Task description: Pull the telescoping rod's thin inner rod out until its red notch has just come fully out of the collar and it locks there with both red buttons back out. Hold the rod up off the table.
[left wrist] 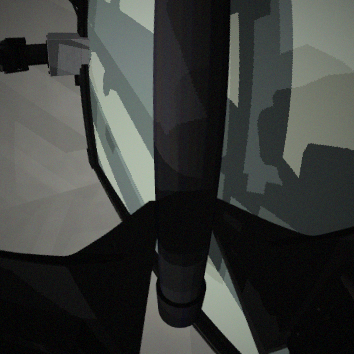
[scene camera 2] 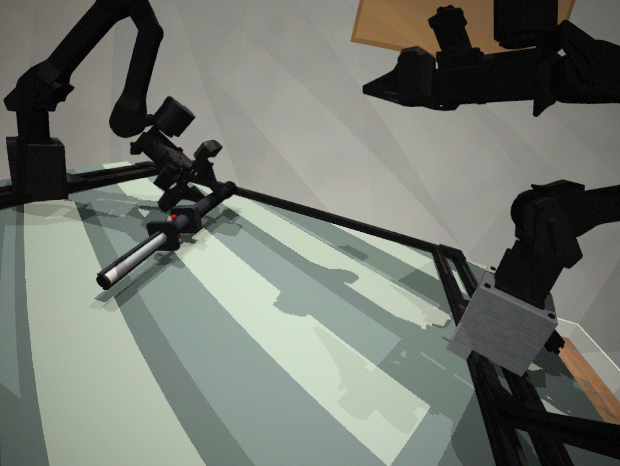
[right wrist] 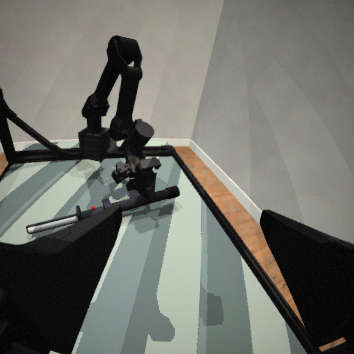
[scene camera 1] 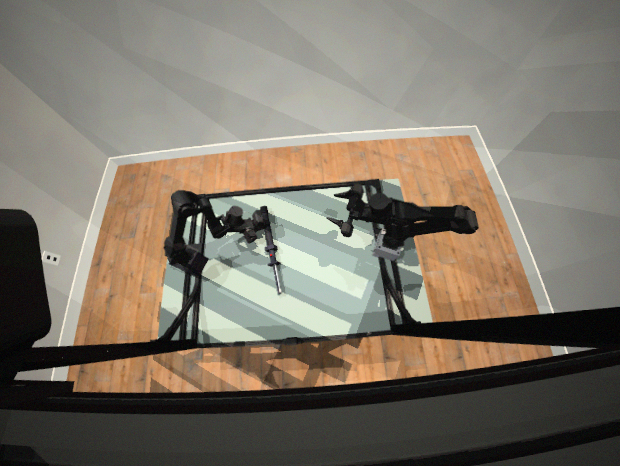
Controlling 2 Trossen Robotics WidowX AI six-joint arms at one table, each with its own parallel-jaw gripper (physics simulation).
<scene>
The right gripper (scene camera 2: 378, 92) is open and holds nothing. Also in view: the left gripper (scene camera 2: 218, 203) and a telescoping rod (scene camera 2: 188, 220).
The telescoping rod is seen too in the left wrist view (left wrist: 190, 52) and in the right wrist view (right wrist: 169, 192). The left gripper shows as well in the left wrist view (left wrist: 182, 205) and in the right wrist view (right wrist: 150, 202). The right gripper shows as well in the right wrist view (right wrist: 193, 215) and in scene camera 1 (scene camera 1: 330, 206).
</scene>
